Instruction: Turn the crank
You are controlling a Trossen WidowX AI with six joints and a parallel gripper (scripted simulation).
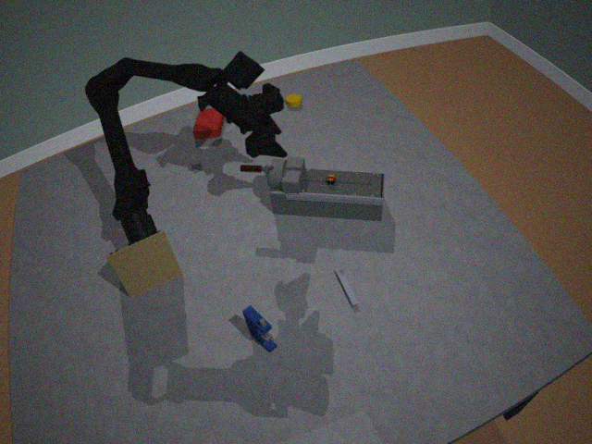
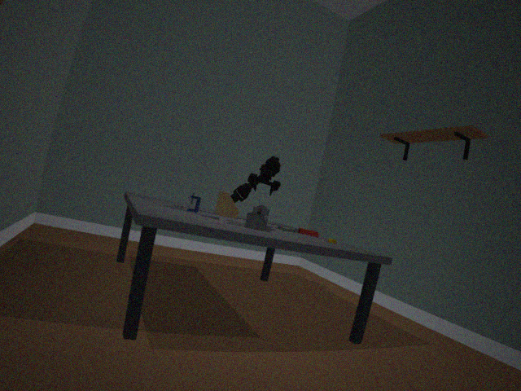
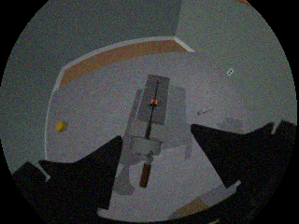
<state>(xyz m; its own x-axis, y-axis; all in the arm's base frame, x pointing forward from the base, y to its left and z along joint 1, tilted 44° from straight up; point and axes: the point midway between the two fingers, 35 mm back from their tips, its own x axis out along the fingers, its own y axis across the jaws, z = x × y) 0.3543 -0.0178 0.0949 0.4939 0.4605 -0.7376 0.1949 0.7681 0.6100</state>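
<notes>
My gripper tip is 80 mm above the brown crank handle, 70 mm past it and 40 mm to the right of it. From my gripper tip the other things lie so: grey bar: 280 mm to the right, 190 mm below, 20 mm ahead; red pointer: 110 mm below, 90 mm ahead, 40 mm to the right; small grey block: 270 mm to the left, 190 mm below, 190 mm behind.
</notes>
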